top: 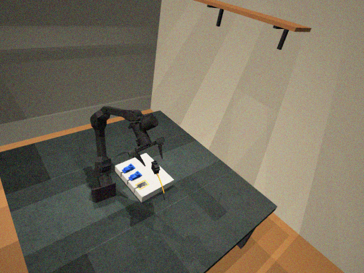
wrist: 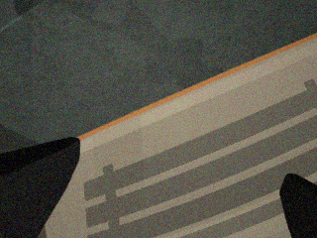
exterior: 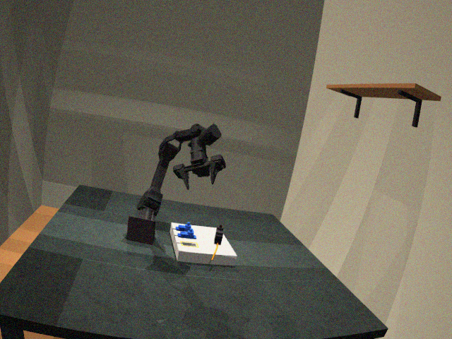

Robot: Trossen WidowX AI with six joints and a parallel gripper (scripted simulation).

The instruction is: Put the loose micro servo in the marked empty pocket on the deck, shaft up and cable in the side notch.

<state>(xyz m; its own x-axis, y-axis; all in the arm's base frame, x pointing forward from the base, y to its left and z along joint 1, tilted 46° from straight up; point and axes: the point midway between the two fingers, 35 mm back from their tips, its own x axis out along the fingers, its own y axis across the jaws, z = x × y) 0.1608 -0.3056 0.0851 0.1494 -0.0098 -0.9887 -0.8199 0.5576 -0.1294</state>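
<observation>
My gripper tip is 300 mm above the white deck, 190 mm to the right of it and 120 mm short of it.
</observation>
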